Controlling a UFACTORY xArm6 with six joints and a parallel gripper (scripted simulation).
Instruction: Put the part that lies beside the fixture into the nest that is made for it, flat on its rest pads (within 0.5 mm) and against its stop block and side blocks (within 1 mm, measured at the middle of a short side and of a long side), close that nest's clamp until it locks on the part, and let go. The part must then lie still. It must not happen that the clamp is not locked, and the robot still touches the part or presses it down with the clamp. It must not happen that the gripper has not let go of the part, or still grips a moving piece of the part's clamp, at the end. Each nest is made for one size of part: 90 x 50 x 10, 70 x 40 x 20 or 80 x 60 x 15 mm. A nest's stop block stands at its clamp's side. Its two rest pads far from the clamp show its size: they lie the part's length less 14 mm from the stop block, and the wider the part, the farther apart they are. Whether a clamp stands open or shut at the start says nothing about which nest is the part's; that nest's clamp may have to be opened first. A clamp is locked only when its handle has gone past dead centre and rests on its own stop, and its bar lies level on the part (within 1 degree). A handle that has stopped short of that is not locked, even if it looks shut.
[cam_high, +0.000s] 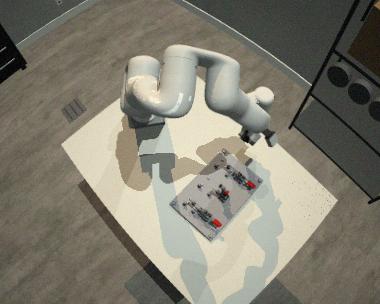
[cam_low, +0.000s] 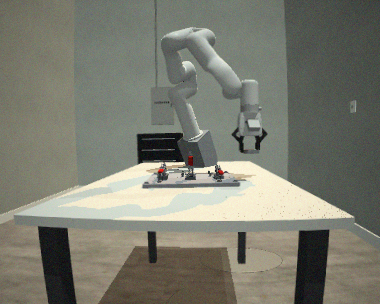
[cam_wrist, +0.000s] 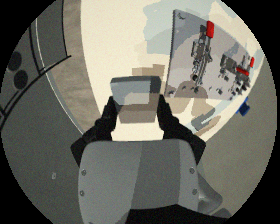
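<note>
My hand is 26 cm to the left of the grey fixture plate and 12 cm above it. From my hand the other things lie so: grey block part (1 cm below).
</note>
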